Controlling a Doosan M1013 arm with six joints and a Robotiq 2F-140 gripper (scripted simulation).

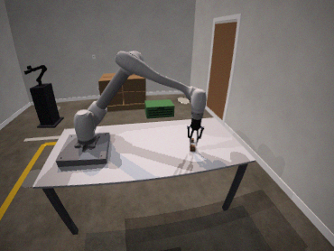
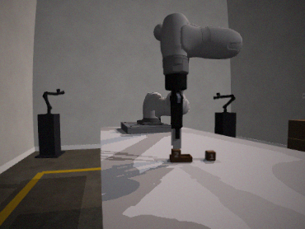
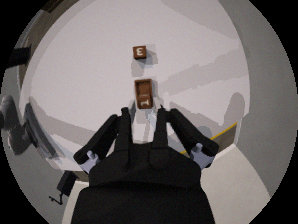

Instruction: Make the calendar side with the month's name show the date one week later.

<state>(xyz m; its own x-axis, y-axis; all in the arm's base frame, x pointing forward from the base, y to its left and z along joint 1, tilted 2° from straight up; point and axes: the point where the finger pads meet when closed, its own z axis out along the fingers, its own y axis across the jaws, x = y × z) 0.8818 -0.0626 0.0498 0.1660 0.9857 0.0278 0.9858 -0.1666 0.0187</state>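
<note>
Now: hand 7 cm above the brown tray and 2 cm to the right of it.
</note>
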